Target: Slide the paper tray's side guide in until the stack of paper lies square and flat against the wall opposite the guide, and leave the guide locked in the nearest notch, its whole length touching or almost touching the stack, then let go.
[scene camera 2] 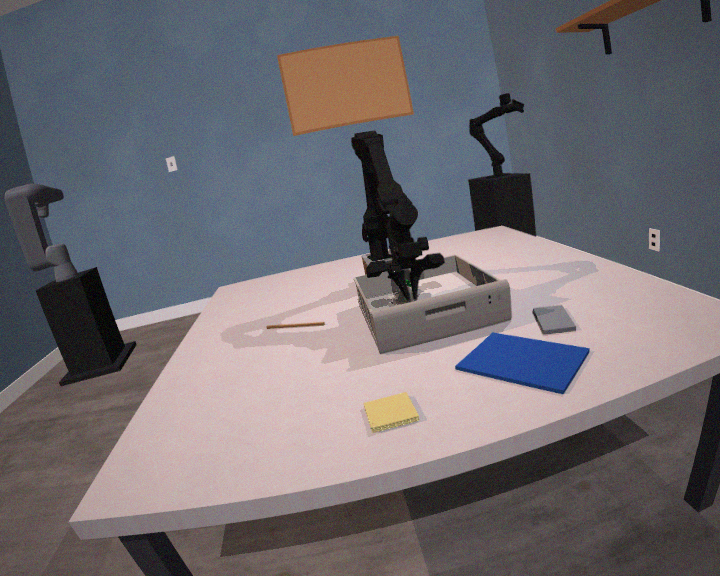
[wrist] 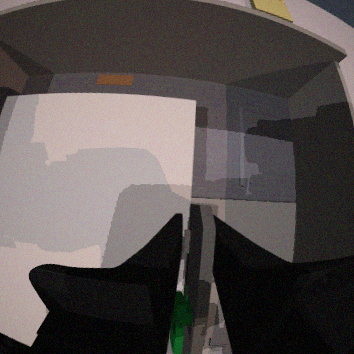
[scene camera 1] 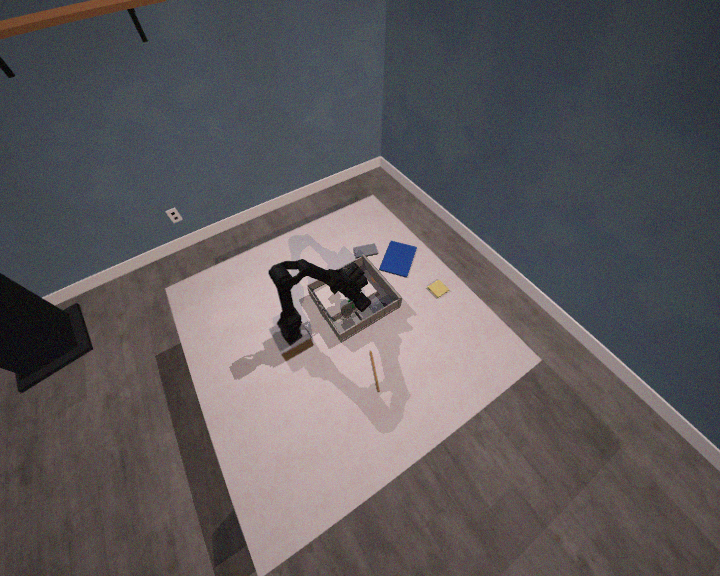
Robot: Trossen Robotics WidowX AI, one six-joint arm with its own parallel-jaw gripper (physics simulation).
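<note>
The grey paper tray stands on the table. The white paper stack lies in it; in the wrist view its right edge runs close beside the side guide. Its far left corner lies near the tray's left wall; the rest of that side is cut off, so full contact there cannot be told. My gripper is down inside the tray, with the upright guide between its nearly closed fingers. A green part shows at the guide's left face. The guide's notches are hidden.
An orange patch marks the tray floor beyond the paper. A blue book, a grey flat box, a yellow pad and a pencil lie around the tray.
</note>
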